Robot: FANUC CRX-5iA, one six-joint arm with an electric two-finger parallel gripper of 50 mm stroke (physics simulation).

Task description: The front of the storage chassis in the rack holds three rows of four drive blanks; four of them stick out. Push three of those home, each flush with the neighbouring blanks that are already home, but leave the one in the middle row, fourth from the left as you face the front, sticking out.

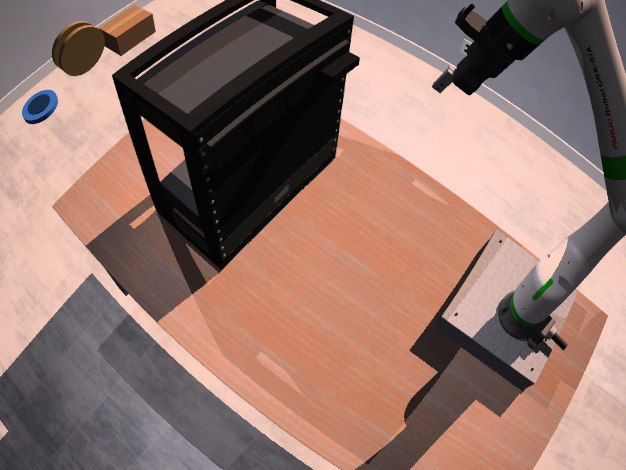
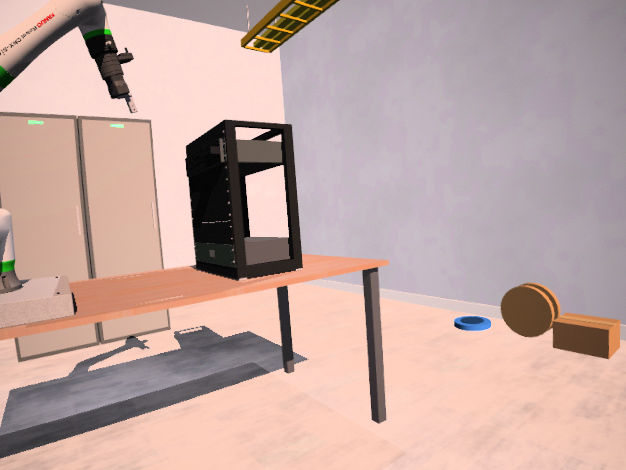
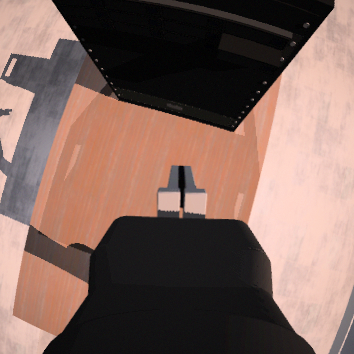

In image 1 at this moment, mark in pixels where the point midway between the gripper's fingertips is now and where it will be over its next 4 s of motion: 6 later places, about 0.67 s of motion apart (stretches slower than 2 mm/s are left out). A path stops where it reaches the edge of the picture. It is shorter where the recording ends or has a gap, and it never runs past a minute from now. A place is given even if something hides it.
My gripper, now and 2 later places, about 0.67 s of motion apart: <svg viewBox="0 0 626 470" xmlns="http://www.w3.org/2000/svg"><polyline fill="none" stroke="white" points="436,88 377,59 416,86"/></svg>
